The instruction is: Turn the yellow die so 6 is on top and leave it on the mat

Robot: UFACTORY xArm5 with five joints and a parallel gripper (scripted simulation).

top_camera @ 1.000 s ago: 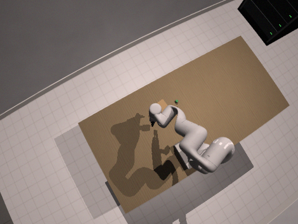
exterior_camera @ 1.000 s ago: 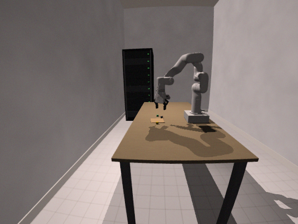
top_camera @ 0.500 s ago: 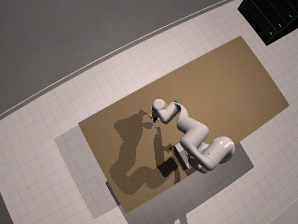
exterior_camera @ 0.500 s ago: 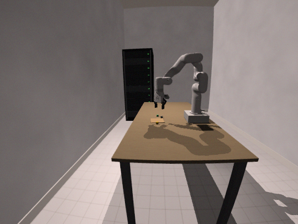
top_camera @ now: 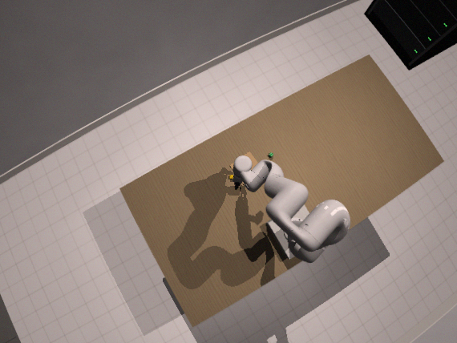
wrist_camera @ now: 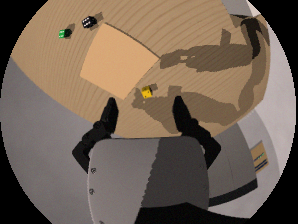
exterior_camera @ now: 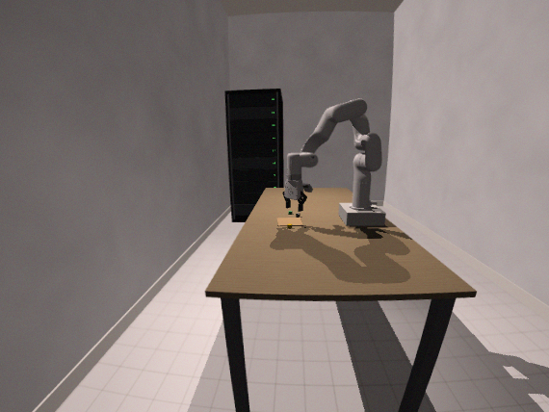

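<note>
The yellow die lies 9 cm below my hand, 3 cm to the left of it and 3 cm ahead of it. The rest, counted from my hand: green die (23 cm to the right, 9 cm below, 1 cm behind); black die (17 cm to the right, 9 cm below, 5 cm behind); tan mat (10 cm below, 7 cm to the right, 2 cm ahead).
</note>
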